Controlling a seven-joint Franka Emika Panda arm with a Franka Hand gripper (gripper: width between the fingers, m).
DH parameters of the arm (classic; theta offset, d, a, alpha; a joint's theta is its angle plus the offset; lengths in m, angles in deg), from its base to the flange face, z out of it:
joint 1: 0 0.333 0 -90
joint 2: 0 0 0 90
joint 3: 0 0.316 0.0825 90
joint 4: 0 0 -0.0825 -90
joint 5: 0 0.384 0 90
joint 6: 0 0 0.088 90
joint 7: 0 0.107 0 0
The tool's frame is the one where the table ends.
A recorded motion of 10 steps. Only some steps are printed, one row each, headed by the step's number.
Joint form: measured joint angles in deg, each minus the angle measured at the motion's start. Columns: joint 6, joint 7, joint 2, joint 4, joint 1, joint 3, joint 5.
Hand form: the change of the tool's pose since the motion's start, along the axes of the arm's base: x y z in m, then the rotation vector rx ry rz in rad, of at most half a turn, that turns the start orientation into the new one. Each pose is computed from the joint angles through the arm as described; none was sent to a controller.
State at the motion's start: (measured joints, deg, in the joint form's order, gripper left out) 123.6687 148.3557 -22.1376 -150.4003 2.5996 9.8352 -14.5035
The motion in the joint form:
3: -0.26 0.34 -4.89 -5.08 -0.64 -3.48 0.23
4: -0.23 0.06 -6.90 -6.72 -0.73 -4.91 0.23
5: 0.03 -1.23 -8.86 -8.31 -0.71 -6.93 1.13
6: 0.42 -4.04 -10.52 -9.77 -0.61 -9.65 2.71
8: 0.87 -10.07 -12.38 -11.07 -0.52 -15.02 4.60
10: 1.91 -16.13 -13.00 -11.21 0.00 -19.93 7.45
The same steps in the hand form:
3: -0.0245 -0.0322 -0.0056 0.0153 0.0060 -0.0809
4: -0.0328 -0.0425 -0.0052 0.0254 0.0007 -0.1009
5: -0.0407 -0.0539 -0.0049 0.0561 -0.0021 -0.1187
6: -0.0477 -0.0671 -0.0059 0.1057 0.0021 -0.1253
8: -0.0549 -0.0925 -0.0056 0.1902 0.0065 -0.1158
10: -0.0557 -0.1121 -0.0038 0.2840 -0.0069 -0.0982

